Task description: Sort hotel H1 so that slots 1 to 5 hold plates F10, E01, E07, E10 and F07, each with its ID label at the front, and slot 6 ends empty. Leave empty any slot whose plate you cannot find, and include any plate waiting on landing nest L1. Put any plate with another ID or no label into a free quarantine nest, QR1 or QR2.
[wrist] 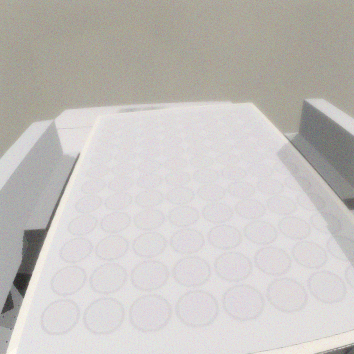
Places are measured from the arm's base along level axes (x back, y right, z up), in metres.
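Pixels of known places: gripper, fingertip midpoint: [182, 129].
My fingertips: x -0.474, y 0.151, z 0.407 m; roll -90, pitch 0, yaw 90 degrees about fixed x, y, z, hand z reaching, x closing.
Behind a point stands the place of what it marks.
My gripper [182, 129] {z 0.407, x -0.474, y 0.151 m} is shut on a white multi-well plate [185, 215] {z 0.403, x -0.427, y 0.147 m}, with one pale grey finger along each long side. The plate fills the middle of the wrist view, its rows of round wells facing up. It sits slightly skewed between the fingers, its far edge slanting a little up to the right. A small part of its near side shows at the bottom right corner, and no ID can be read there. Hotel H1, landing nest L1 and the quarantine nests cannot be identified in this view.
A pale flat surface [75, 119] {z 0.260, x -0.912, y -0.033 m} shows just beyond the plate's far left corner and runs behind its far edge; what it belongs to cannot be told. Dark and grey parts show below the plate at the lower left. A plain beige background lies beyond.
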